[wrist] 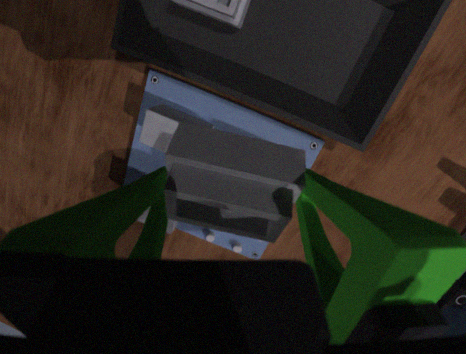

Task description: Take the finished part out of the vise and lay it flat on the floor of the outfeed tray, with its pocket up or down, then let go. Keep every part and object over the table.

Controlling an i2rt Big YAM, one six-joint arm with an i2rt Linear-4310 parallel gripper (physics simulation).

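Frame: origin at the arm's base, x ahead, y left, z up, level; millimetres.
Seen in the pictures: gripper, fingertip midpoint: [233, 177].
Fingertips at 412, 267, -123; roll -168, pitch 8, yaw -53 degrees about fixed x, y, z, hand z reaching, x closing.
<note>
Offsets run from my fingertips to a thing's middle, as dx, dy, dz. "*": to the spot under its first point. Level surfaces: height alone.
My gripper [233, 177] is shut on the grey finished part @(-1, -1, +8) [235, 167], with one green finger at each end of it. The part is a block held above a blue plate, with a recessed pocket showing on its lower side in the view. A dark grey tray @(* +112, -70, -111) [405, 75] fills the top of the wrist view, beyond the part and apart from it. Another light grey part @(* +63, +61, -120) [239, 20] with a stepped recess lies inside the tray and is cut off by the top edge. The vise does not clearly show.
The blue plate @(-78, -2, -149) [200, 97] has screws at its corners, and a light grey block @(-52, +51, -127) [156, 129] stands on its left side. Two small pale pins [210, 237] [237, 247] show near its lower edge. The tray's near wall runs along the plate's far edge. The wooden table @(dz -153) [60, 125] surrounds them.
</note>
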